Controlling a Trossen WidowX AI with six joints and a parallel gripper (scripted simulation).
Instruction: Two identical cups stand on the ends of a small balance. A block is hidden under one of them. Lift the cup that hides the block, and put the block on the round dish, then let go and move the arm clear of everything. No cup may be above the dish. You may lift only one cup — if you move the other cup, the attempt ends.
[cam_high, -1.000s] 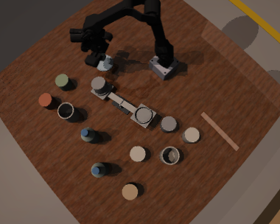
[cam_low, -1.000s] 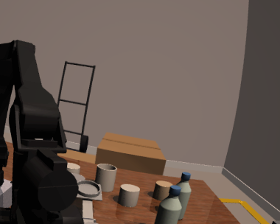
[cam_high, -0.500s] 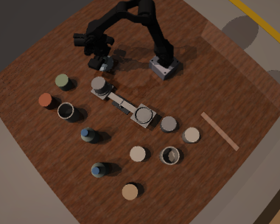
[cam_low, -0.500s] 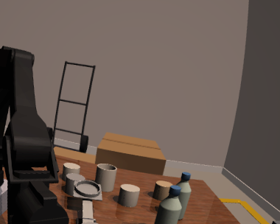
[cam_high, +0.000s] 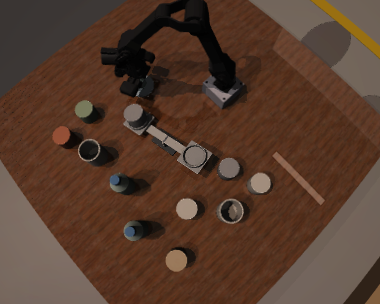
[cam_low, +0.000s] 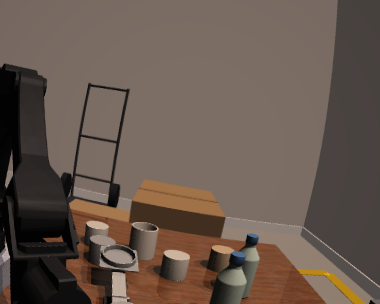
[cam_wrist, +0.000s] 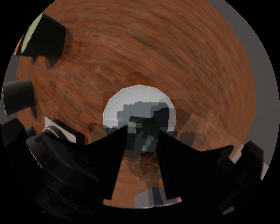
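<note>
My gripper tip is 1 cm below the pale green block. Also, from my gripper tip: small balance: 23 cm to the left, 12 cm ahead, 1 cm above; then round pale blue dish: 1 cm below.
</note>
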